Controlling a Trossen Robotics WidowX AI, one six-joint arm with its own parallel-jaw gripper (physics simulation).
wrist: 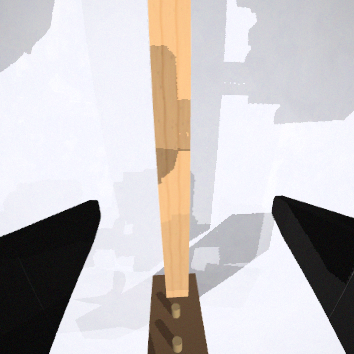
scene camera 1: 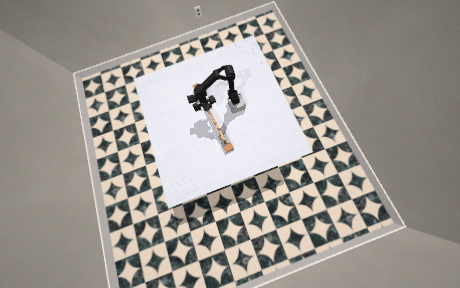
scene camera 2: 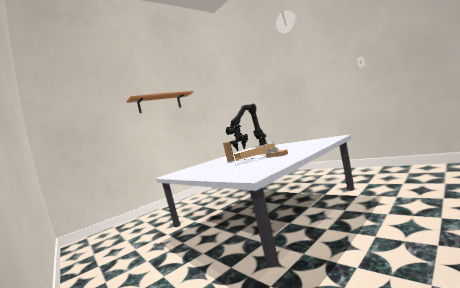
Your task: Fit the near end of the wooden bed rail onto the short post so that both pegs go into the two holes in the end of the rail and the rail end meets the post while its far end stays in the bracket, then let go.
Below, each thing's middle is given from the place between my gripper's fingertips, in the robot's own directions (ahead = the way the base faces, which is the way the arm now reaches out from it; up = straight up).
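Taking the wooden bed rail [wrist: 169,35] first, I find my hand 20 mm past it, 120 mm to the right of it and 30 mm above it. There is also the short wooden post [wrist: 189,325], which is 20 mm ahead of my hand and 160 mm to the right of it.
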